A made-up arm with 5 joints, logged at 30 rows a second.
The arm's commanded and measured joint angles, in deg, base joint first. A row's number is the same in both.
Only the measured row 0 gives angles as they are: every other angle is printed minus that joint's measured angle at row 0.
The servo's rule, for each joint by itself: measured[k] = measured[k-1] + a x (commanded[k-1-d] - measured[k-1]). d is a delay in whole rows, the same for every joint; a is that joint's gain. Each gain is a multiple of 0.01, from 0.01 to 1. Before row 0 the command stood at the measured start. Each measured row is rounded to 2 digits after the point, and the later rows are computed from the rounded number. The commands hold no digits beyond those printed.
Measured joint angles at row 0:
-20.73, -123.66, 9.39, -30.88, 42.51
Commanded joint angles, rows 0 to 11:
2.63, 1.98, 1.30, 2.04, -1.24
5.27, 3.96, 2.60, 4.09, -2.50
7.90, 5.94, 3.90, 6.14, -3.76
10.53, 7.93, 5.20, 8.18, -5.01
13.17, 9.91, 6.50, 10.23, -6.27
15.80, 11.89, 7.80, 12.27, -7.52
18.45, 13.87, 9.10, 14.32, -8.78
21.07, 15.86, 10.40, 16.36, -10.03
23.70, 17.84, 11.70, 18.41, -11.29
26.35, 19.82, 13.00, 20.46, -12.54
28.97, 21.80, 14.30, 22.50, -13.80
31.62, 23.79, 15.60, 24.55, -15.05
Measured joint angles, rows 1 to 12:
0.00, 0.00, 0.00, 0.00, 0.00
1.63, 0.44, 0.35, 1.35, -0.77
3.89, 1.21, 0.96, 3.16, -1.84
6.38, 2.25, 1.75, 5.13, -3.03
8.95, 3.50, 2.68, 7.14, -4.26
11.57, 4.91, 3.71, 9.18, -5.51
14.19, 6.45, 4.81, 11.22, -6.76
16.83, 8.08, 5.97, 13.27, -8.01
19.46, 9.79, 7.17, 15.31, -9.26
22.09, 11.56, 8.39, 17.36, -10.52
24.73, 13.38, 9.63, 19.41, -11.77
27.36, 15.23, 10.89, 21.45, -13.03
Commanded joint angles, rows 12 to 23:
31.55, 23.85, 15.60, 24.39, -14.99
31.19, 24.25, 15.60, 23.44, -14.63
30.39, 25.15, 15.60, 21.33, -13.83
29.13, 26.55, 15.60, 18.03, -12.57
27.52, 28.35, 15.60, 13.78, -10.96
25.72, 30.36, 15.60, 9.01, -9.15
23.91, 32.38, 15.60, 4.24, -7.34
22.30, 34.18, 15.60, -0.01, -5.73
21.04, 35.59, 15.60, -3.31, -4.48
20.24, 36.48, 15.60, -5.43, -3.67
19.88, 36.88, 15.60, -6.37, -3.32
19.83, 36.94, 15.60, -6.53, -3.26
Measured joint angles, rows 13 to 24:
30.00, 17.11, 12.16, 23.50, -14.28
30.96, 18.59, 13.09, 24.09, -14.72
31.10, 19.84, 13.77, 23.66, -14.66
30.66, 21.01, 14.26, 22.12, -14.15
29.71, 22.23, 14.62, 19.42, -13.17
28.35, 23.58, 14.88, 15.70, -11.80
26.72, 25.07, 15.07, 11.28, -10.16
24.98, 26.68, 15.21, 6.63, -8.41
23.32, 28.33, 15.32, 2.25, -6.75
21.91, 29.93, 15.40, -1.42, -5.34
20.87, 31.37, 15.45, -4.07, -4.30
20.26, 32.58, 15.49, -5.59, -3.69

